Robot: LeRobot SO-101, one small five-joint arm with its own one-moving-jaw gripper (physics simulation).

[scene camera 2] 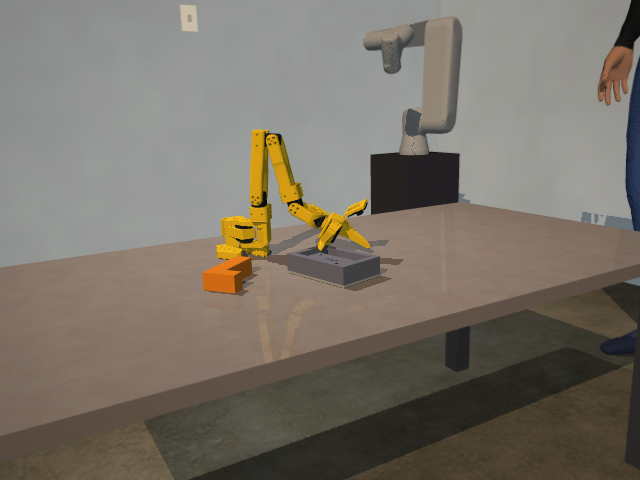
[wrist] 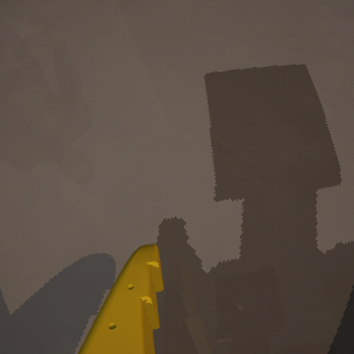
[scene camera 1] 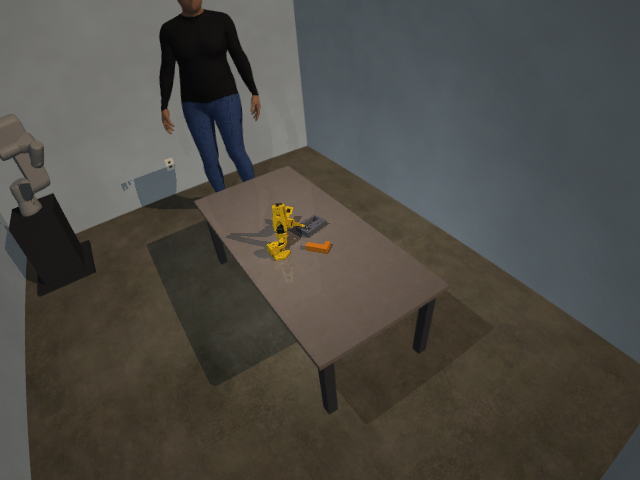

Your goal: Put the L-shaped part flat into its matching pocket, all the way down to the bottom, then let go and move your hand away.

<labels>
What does the orange L-shaped part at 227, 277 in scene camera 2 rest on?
The table.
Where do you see a grey pocket tray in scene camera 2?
339, 267
</labels>
